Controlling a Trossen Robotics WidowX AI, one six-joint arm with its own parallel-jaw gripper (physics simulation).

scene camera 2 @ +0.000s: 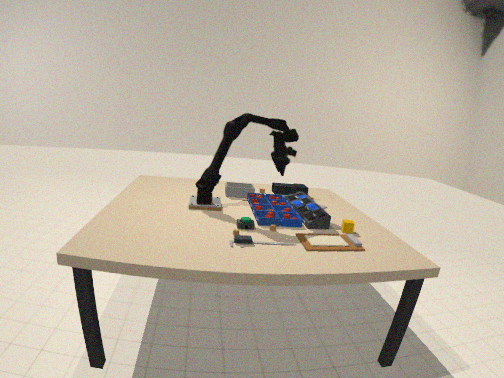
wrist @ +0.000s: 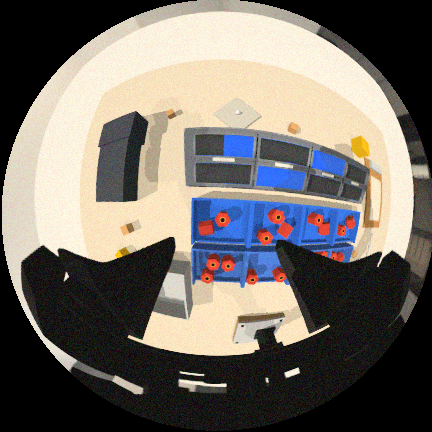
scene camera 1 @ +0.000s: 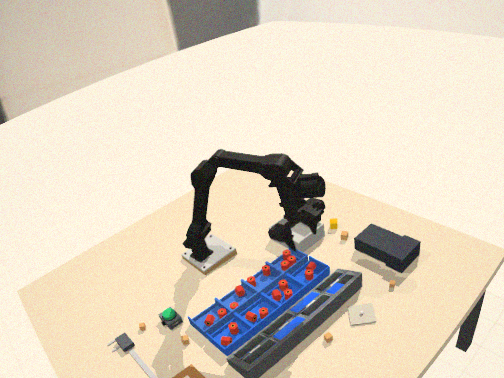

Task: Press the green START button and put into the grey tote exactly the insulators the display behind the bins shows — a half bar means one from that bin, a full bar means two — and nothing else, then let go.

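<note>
My gripper is open and empty, high above the table near the tote end of the bins. The grey tote is partly hidden by the gripper; its visible floor part shows no insulator. The blue bins hold red insulators. In the wrist view, the display shows a half bar top left, a full bar top third and a full bar bottom second; other cells are dark. The green button stands beside the bins.
A black box stands beyond the tote end. A pale plate lies behind the display. A yellow cube is near the tote; another yellow cube is near a brown frame. A black plug lies near the button.
</note>
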